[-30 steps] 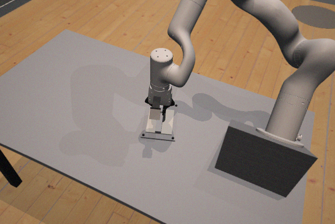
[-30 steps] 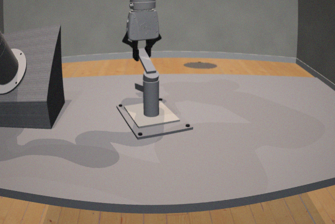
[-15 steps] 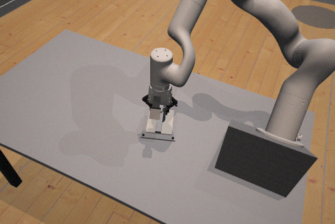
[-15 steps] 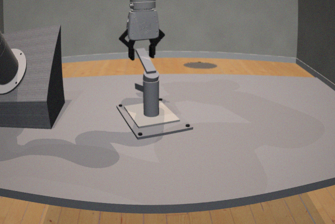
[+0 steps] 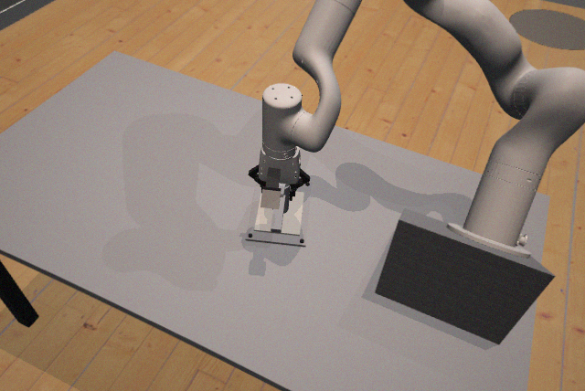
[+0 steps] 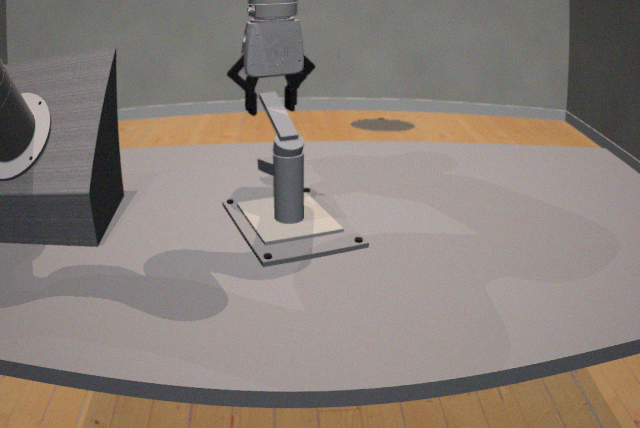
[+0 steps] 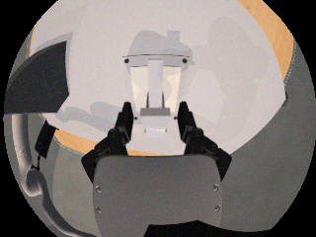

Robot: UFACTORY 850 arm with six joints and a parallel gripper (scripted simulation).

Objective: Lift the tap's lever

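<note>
My gripper is now 60 mm to the left of the tap lever, 30 mm above it and 20 mm short of it.
</note>
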